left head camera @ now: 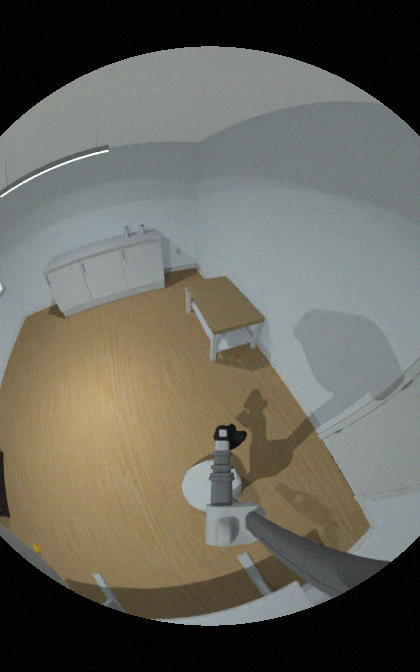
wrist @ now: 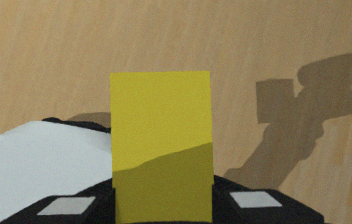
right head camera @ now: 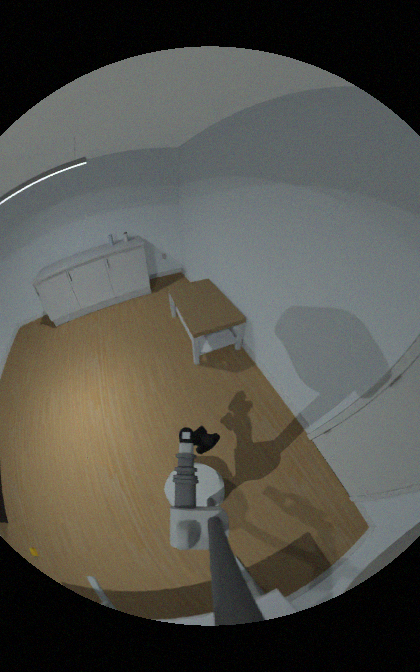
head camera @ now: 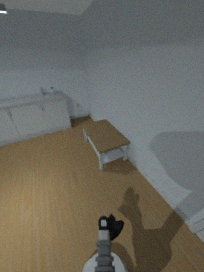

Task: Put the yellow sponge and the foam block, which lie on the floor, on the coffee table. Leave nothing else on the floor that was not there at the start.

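Where they show: gripper, fingertip midpoint: (wrist: 164,189); robot's base, link origin: (right head camera: 195,488).
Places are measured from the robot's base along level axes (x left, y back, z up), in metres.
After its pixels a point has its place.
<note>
A yellow block-shaped thing, seemingly the yellow sponge (wrist: 161,115) @[x -0.049, y -0.315, z 0.504 m], stands out between the fingers in the wrist view. My gripper (wrist: 164,189) @[x -0.087, y -0.274, z 0.472 m] (head camera: 113,227) (left head camera: 237,436) (right head camera: 206,440) @[x -0.087, y -0.274, z 0.472 m] is shut on it, above the wooden floor and close beside the round white base. The coffee table (head camera: 106,136) @[x -0.094, y -1.583, z 0.423 m] (left head camera: 227,305) (right head camera: 207,307) @[x -0.103, y -1.589, z 0.423 m], with a brown top and white legs, stands ahead by the right wall, apart from the gripper. A small orange-yellow thing (left head camera: 36,547) (right head camera: 33,551), perhaps the foam block, lies on the floor at the lower left of both side head views, too small to identify surely.
A white cabinet (head camera: 35,120) @[x 1.502, y -2.248, z 0.437 m] (left head camera: 105,272) (right head camera: 92,280) @[x 1.568, y -2.216, z 0.514 m] with two small bottles on top stands at the far left wall. A door (left head camera: 390,450) (right head camera: 380,450) @[x -1.177, y 0.018, z 0.604 m] is at the right. A white table (left head camera: 250,607) shows at the bottom edge. A dark object (left head camera: 4,485) is at the left edge.
</note>
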